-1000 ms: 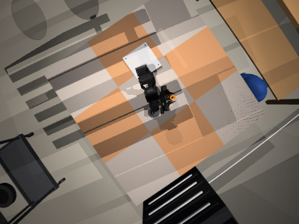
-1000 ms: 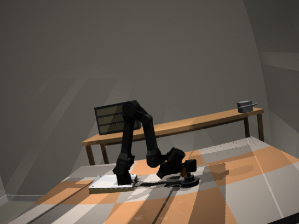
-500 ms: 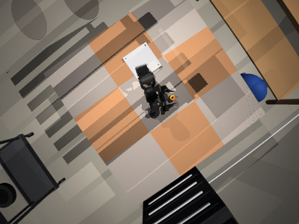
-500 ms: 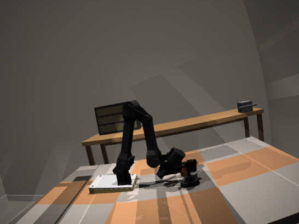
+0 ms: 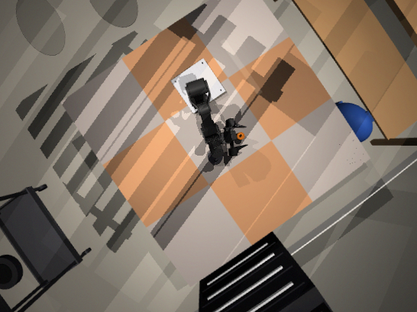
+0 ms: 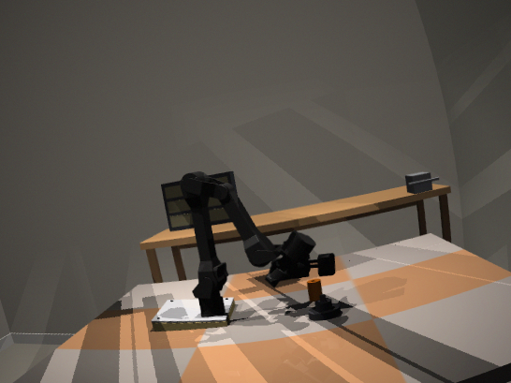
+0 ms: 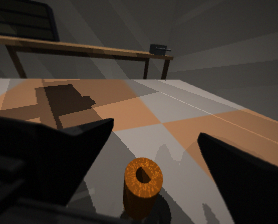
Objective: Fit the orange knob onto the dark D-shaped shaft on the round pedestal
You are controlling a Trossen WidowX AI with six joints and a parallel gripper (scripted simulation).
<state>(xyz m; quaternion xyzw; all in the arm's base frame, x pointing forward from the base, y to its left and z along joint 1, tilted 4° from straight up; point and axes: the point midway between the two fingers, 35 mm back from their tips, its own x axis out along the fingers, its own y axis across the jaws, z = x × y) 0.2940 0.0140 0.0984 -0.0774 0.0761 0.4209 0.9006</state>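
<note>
Now: the orange knob 20 mm behind my gripper tip, 20 mm to the right of it and 70 mm below it. Also, from my gripper tip: round dark pedestal 40 mm behind, 190 mm to the right, 70 mm below.
</note>
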